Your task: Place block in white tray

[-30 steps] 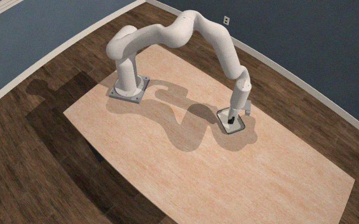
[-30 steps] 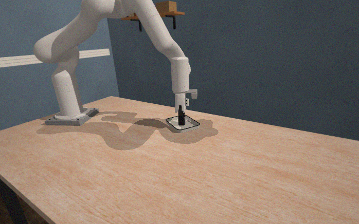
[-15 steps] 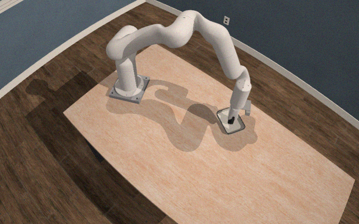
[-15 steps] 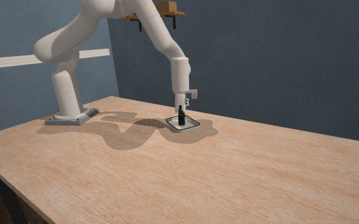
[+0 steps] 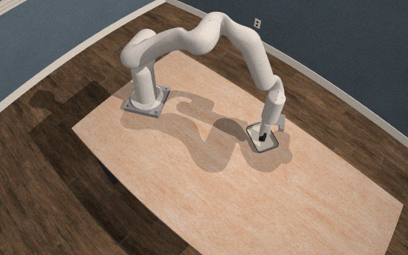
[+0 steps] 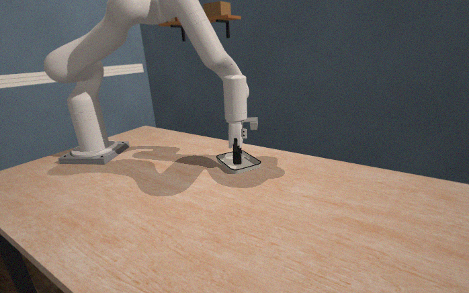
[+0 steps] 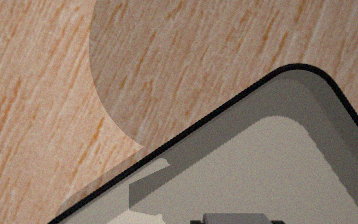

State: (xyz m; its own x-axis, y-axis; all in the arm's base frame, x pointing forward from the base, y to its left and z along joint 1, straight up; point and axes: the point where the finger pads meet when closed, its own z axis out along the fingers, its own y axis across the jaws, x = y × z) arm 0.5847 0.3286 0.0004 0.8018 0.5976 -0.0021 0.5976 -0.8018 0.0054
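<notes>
Right now my hand is 1 cm above the grey block. Round my hand: white tray 2 cm below.
</notes>
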